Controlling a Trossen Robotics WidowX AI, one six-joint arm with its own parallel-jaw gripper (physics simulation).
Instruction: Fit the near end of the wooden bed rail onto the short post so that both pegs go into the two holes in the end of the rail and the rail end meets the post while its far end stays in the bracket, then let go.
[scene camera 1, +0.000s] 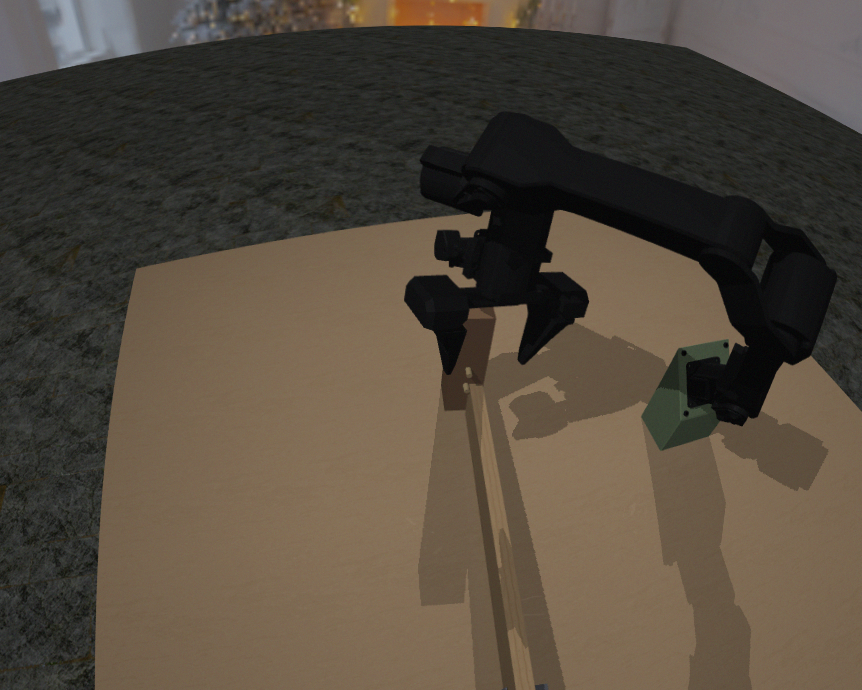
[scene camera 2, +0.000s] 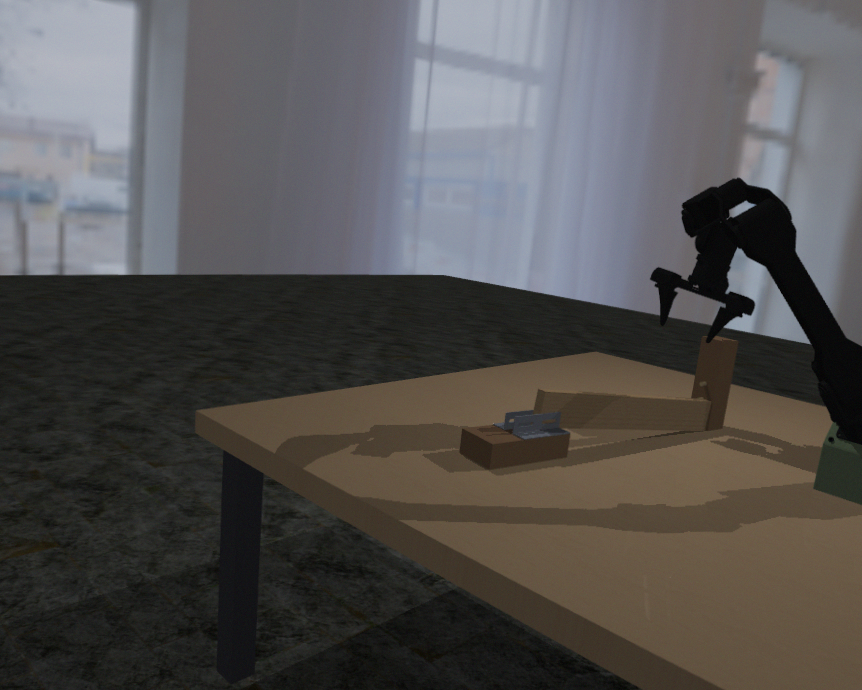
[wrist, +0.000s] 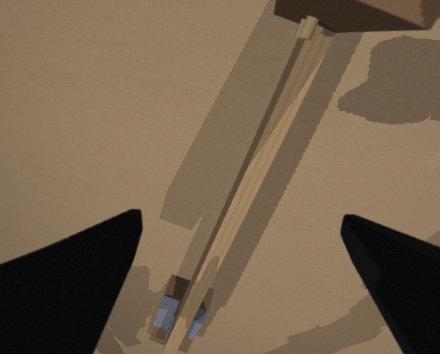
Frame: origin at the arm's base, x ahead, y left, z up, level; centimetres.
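Where they show: gripper, fingertip midpoint: (scene camera 1: 485, 367) (scene camera 2: 684, 334) (wrist: 243, 221); arm's base, link origin: (scene camera 1: 703, 381).
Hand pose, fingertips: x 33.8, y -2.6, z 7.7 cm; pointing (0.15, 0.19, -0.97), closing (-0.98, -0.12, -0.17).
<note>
Things, the pixels of their top centre, and the offset from my fingertips. "spot": a spot on its surface instead. Level surfaces: height alone.
- short brown post, surface spot: (wrist: 370, 15) spot: dx -2.7, dy -8.5, dz -2.5 cm
- bracket, top centre: (scene camera 2: 534, 411) (wrist: 174, 335) dx +4.9, dy +35.8, dz -12.0 cm
- brown block, top centre: (scene camera 2: 517, 431) (wrist: 176, 326) dx +5.4, dy +38.9, dz -15.0 cm
- wooden table, surface height: dz -19.0 cm
The wooden rail (scene camera 1: 496, 503) (scene camera 2: 625, 411) (wrist: 272, 150) slopes down toward the short brown post (scene camera 1: 478, 348) (scene camera 2: 716, 374) (wrist: 370, 15). Its near end is low at the foot of the post. Two light pegs (scene camera 1: 468, 372) (scene camera 2: 703, 384) (wrist: 308, 27) stick out of the post, visible outside the rail, above its end. The holes do not show. The far end lies between the grey plates of the bracket (scene camera 2: 537, 426) (wrist: 166, 311) and is tipped up. My gripper (scene camera 1: 485, 366) (scene camera 2: 685, 332) (wrist: 243, 221) is wide open and empty, above the rail near the post.
The bracket sits on a brown block (scene camera 2: 528, 451). The arm's green base mount (scene camera 1: 675, 413) (scene camera 2: 837, 471) stands on the wooden table (scene camera 1: 251, 431) (scene camera 2: 539, 568), to the right of the rail. The post rises just below fingertip height. Arm shadows cross the table.
</note>
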